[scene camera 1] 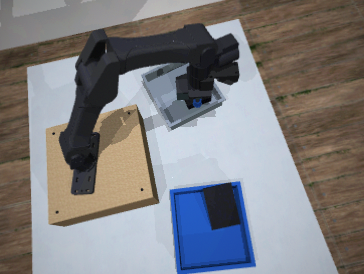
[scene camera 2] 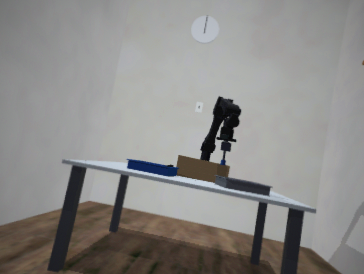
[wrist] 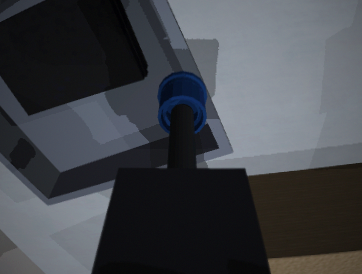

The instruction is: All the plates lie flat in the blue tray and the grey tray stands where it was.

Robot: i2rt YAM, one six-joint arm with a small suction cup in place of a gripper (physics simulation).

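Frame: origin at the arm's base, x ahead, y left, z up, level; metres.
Where they show: hand at its tool point: (scene camera 1: 197, 103) (scene camera 2: 222, 164) (wrist: 182, 94); arm's base at its link origin: (scene camera 1: 86, 162) (scene camera 2: 204, 162).
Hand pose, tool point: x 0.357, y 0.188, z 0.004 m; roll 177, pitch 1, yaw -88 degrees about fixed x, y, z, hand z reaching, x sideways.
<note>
Each offset is from my tool point to the top centre of the thing. Level surfaces: height alone.
My gripper, a small blue suction cup (scene camera 1: 197, 103) (scene camera 2: 223, 162) (wrist: 182, 102), is open and bare. It hangs above the grey tray @(dz -0.063, dx -0.052, dy +0.106 m) (scene camera 1: 185, 120) (scene camera 2: 245, 186) (wrist: 110, 170), near one of its walls. A black plate @(dz -0.079, dx -0.012, dy +0.113 m) (wrist: 65, 55) lies inside that tray, to the left of the cup in the wrist view; the arm largely hides it in scene view 1. Whether it is one plate or a stack is unclear. Another black plate (scene camera 1: 223, 207) (scene camera 2: 170, 166) is at the blue tray's @(dz -0.063, dx +0.023, dy -0.383 m) (scene camera 1: 215, 269) (scene camera 2: 150, 168) upper right corner, overlapping the rim; it appears to lean on it.
A wooden block (scene camera 1: 115, 170) (scene camera 2: 195, 168) carries the arm's base and stands left of the two trays in scene view 1. The white table's @(dz -0.113 m) (scene camera 1: 280, 210) right edge runs beyond both trays.
</note>
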